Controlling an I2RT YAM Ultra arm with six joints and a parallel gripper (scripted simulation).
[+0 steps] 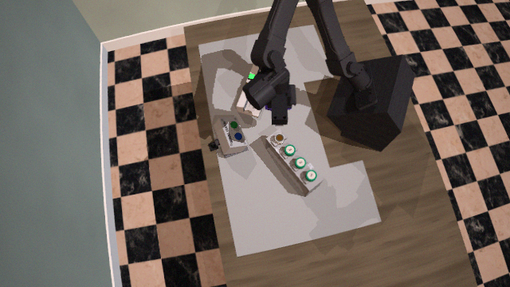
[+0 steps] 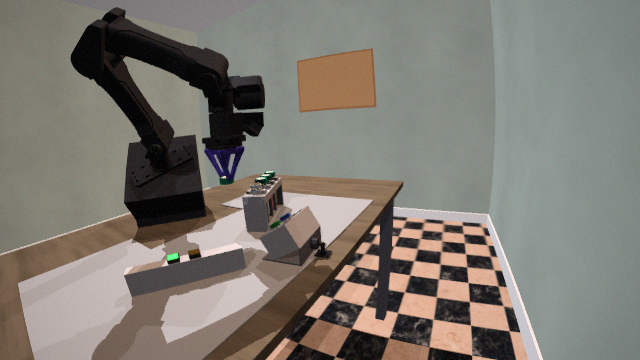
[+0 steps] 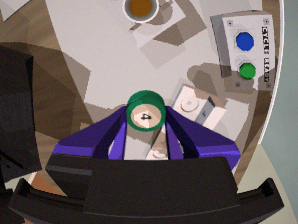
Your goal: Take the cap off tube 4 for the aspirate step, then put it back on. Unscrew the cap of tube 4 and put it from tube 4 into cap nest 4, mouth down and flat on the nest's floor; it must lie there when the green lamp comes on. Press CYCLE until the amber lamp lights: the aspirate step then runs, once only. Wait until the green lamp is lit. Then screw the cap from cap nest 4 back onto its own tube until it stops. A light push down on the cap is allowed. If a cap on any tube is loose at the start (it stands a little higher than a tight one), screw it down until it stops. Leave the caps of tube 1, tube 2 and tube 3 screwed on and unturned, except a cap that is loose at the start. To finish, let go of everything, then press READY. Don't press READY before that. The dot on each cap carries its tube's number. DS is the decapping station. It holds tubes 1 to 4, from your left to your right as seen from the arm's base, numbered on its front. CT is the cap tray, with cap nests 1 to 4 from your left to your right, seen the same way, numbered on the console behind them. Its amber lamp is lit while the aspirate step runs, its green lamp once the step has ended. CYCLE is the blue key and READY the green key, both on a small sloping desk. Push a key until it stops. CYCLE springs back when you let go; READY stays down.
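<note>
Right now my hand is 2 cm past the cap 3, 13 cm to the right of it and 4 cm above it. Also, from my hand: cap 2: 4 cm behind, 18 cm to the left, 4 cm below; then green ready key: 15 cm ahead, 1 cm to the right, 9 cm below; then blue cycle key: 14 cm ahead, 4 cm to the left, 9 cm below.
</note>
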